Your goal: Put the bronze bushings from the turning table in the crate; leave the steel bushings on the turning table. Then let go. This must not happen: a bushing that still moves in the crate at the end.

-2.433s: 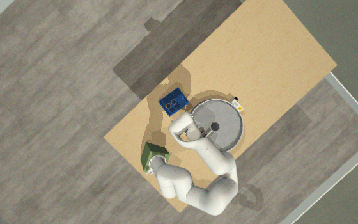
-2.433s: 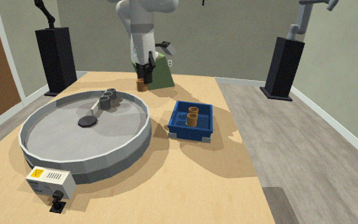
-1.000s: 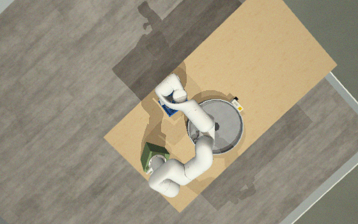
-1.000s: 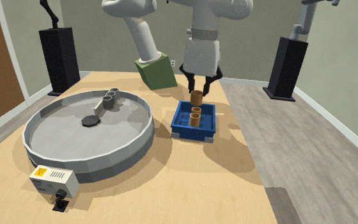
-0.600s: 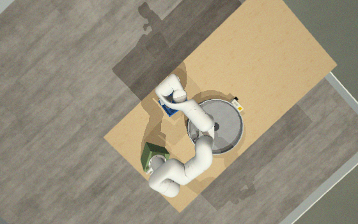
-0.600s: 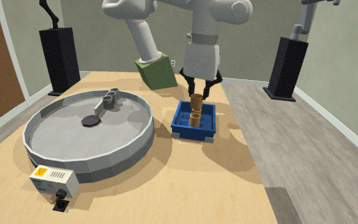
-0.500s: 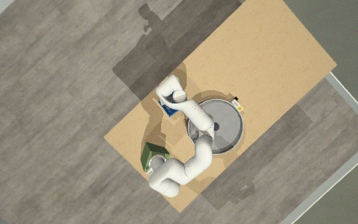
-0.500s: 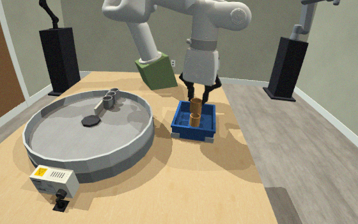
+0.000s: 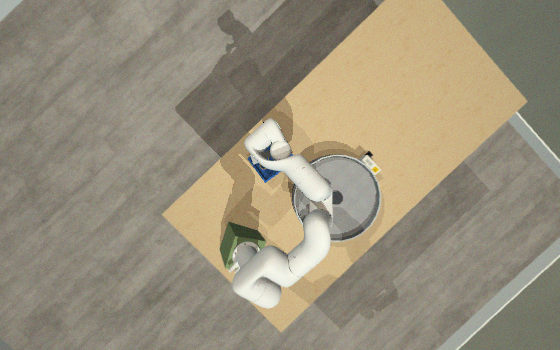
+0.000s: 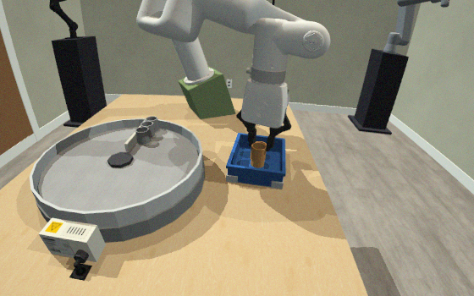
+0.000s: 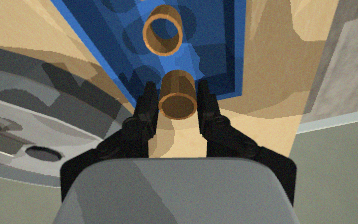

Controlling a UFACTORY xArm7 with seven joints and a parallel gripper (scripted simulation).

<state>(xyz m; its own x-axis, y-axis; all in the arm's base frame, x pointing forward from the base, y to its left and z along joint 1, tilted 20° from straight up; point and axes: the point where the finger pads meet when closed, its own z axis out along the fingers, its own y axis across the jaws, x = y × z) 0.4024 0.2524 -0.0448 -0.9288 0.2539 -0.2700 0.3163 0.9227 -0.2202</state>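
The blue crate is 8 cm below my hand and 4 cm behind it. Round my hand: grey turning table (35 cm to the right, 8 cm ahead, 5 cm below).
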